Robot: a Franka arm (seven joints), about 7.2 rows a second.
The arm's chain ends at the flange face. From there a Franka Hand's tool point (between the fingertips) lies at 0.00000 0.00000 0.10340 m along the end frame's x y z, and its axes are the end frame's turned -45 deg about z.
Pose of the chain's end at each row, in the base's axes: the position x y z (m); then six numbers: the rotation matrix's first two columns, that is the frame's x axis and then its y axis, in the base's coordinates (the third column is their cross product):
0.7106 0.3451 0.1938 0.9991 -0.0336 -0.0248 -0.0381 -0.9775 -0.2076
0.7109 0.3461 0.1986 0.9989 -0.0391 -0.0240 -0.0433 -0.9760 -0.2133
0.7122 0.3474 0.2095 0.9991 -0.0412 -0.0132 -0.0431 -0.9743 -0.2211
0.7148 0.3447 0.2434 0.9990 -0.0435 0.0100 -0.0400 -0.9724 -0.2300
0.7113 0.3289 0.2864 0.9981 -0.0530 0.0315 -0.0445 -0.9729 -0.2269
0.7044 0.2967 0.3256 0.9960 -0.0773 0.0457 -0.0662 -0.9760 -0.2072
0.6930 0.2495 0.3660 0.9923 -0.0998 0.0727 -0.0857 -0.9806 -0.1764
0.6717 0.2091 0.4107 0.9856 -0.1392 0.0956 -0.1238 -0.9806 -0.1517
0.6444 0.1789 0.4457 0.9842 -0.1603 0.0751 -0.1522 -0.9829 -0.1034
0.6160 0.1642 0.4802 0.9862 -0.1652 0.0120 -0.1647 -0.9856 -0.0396
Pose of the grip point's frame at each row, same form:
0.7088 0.3666 0.0927 0.7334 0.6674 0.1293 0.6795 -0.7150 -0.1643
0.7093 0.3682 0.0976 0.7369 0.6625 0.1339 0.6757 -0.7178 -0.1678
0.7118 0.3703 0.1087 0.7369 0.6598 0.1470 0.6760 -0.7181 -0.1657
0.7168 0.3684 0.1428 0.7347 0.6568 0.1697 0.6781 -0.7183 -0.1556
0.7157 0.3522 0.1857 0.7372 0.6505 0.1827 0.6743 -0.7254 -0.1382
0.7107 0.3177 0.2246 0.7511 0.6355 0.1788 0.6575 -0.7448 -0.1142
0.7022 0.2670 0.2645 0.7623 0.6228 0.1761 0.6411 -0.7640 -0.0733
0.6836 0.2233 0.3090 0.7845 0.5950 0.1749 0.6094 -0.7918 -0.0397
0.6537 0.1882 0.3432 0.8036 0.5817 0.1262 0.5883 -0.8084 -0.0200
0.6179 0.1680 0.3769 0.8138 0.5801 0.0365 0.5809 -0.8137 -0.0195

